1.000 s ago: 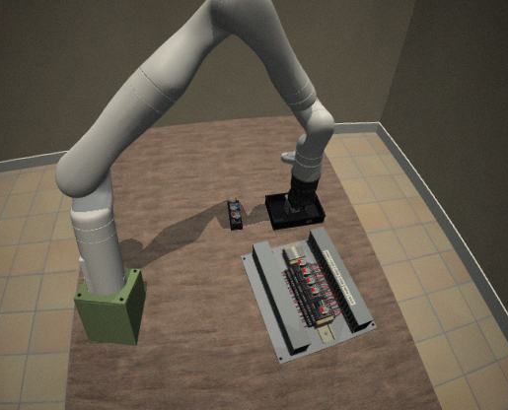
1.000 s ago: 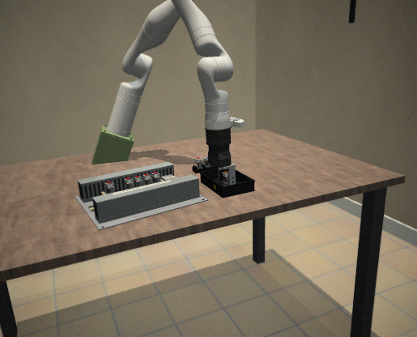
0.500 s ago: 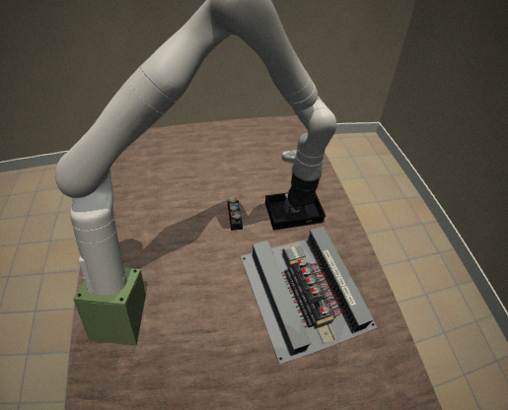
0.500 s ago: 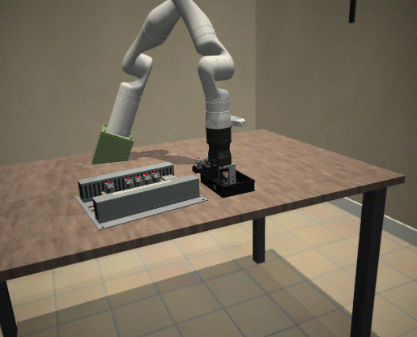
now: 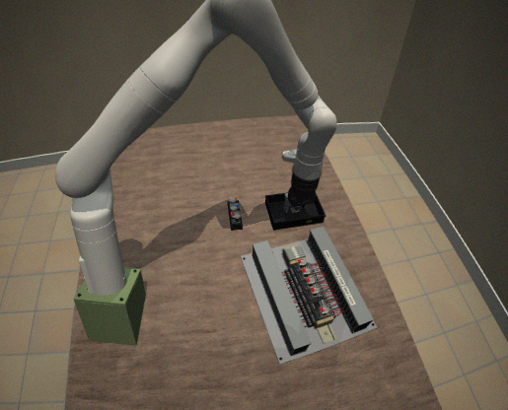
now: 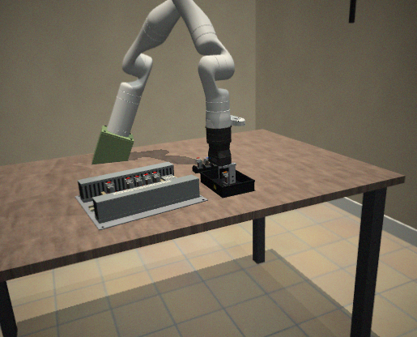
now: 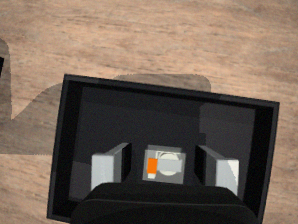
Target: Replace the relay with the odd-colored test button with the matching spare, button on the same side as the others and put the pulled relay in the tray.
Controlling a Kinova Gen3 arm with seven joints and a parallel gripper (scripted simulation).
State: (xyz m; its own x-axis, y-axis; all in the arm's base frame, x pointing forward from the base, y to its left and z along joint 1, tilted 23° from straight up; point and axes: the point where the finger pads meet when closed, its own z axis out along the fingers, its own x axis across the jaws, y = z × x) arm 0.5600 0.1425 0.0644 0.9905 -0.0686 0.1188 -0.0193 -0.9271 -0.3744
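My hand is 20 mm above the black tray.
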